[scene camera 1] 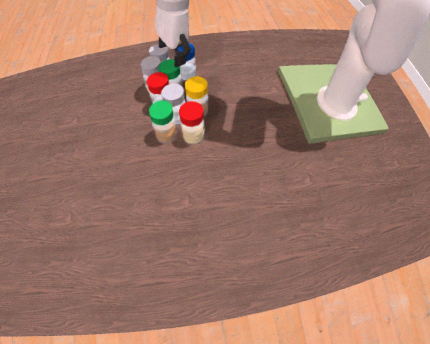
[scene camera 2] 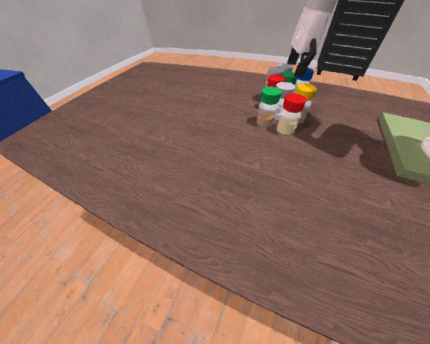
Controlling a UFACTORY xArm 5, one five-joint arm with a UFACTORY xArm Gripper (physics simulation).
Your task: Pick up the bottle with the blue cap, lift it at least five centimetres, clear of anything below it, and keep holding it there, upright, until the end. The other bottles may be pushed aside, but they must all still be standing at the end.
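Seen in the pictures: gripper, fingertip midpoint: [scene camera 1: 171, 55] [scene camera 2: 294, 70]; arm's base, link origin: [scene camera 1: 336, 103].
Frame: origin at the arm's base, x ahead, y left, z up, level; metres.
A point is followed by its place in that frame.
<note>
The blue-capped bottle [scene camera 1: 189, 52] [scene camera 2: 306, 74] {x 0.383, y -0.212, z 0.074 m} stands upright at the back right of the group, partly hidden by a gripper finger. My gripper [scene camera 1: 170, 54] {x 0.424, y -0.219, z 0.082 m} [scene camera 2: 296, 68] {x 0.424, y -0.219, z 0.082 m} is open and empty, pointing down over the back of the group. One black finger overlaps the left part of the blue cap in both views; the other is further left, near a grey-capped bottle [scene camera 1: 159, 53] {x 0.455, y -0.242, z 0.079 m}. Whether a finger touches a bottle cannot be told. A dark green-capped bottle [scene camera 1: 169, 69] {x 0.441, y -0.166, z 0.080 m} [scene camera 2: 288, 78] {x 0.442, y -0.153, z 0.076 m} stands just in front of the gripper.
Upright bottles with yellow [scene camera 1: 196, 87] {x 0.392, y -0.081, z 0.080 m} [scene camera 2: 306, 92] {x 0.391, y -0.065, z 0.076 m}, red [scene camera 1: 158, 83] {x 0.477, y -0.125, z 0.080 m}, white [scene camera 1: 173, 94] {x 0.449, y -0.075, z 0.080 m}, green [scene camera 1: 161, 112] {x 0.486, y -0.031, z 0.080 m} [scene camera 2: 270, 95] {x 0.487, y -0.014, z 0.078 m} and red [scene camera 1: 191, 114] {x 0.423, y -0.004, z 0.080 m} [scene camera 2: 294, 103] {x 0.424, y 0.012, z 0.078 m} caps stand close together in front. Another grey-capped bottle [scene camera 1: 150, 65] {x 0.487, y -0.200, z 0.079 m} stands at left. The arm's base is on a green slab [scene camera 1: 300, 95] {x 0.100, y -0.052, z 0.000 m} [scene camera 2: 402, 145] {x 0.112, y -0.005, z 0.000 m} to the right.
</note>
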